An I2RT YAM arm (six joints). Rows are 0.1 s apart.
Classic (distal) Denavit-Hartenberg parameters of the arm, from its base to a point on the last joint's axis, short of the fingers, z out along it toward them. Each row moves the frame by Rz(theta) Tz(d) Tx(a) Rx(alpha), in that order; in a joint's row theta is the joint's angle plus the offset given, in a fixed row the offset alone. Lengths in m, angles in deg.
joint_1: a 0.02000; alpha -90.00; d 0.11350; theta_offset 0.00
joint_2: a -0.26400; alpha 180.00; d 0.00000; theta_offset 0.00
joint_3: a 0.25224; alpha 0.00; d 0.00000; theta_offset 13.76
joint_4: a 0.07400; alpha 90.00; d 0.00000; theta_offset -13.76
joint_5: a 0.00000; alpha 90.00; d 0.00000; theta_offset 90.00
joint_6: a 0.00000; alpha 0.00; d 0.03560; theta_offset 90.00
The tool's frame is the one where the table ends.
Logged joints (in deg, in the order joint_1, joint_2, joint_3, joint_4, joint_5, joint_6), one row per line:
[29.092 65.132 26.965 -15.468 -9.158 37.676]
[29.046 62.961 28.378 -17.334 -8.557 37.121]
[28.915 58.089 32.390 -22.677 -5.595 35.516]
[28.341 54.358 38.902 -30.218 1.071 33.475]
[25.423 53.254 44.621 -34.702 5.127 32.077]
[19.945 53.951 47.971 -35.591 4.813 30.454]
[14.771 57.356 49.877 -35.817 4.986 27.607]
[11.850 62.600 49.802 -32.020 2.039 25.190]
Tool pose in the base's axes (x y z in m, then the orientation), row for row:
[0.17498 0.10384 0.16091 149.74 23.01 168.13]
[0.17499 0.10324 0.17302 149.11 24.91 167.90]
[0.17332 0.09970 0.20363 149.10 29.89 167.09]
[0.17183 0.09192 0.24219 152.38 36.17 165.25]
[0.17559 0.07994 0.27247 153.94 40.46 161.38]
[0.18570 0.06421 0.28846 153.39 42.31 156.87]
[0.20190 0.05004 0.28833 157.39 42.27 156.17]
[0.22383 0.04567 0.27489 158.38 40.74 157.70]
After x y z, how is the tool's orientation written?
As angles about the fixed x, y, z axes (roll, pitch, yaw), in degrees.
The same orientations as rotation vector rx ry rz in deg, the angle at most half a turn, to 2 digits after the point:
[7.30 150.11 37.20]
[6.62 148.17 37.23]
[5.61 143.64 35.07]
[6.75 138.75 27.95]
[10.45 134.68 22.71]
[14.67 132.08 20.39]
[17.48 132.84 15.47]
[16.76 134.70 15.64]

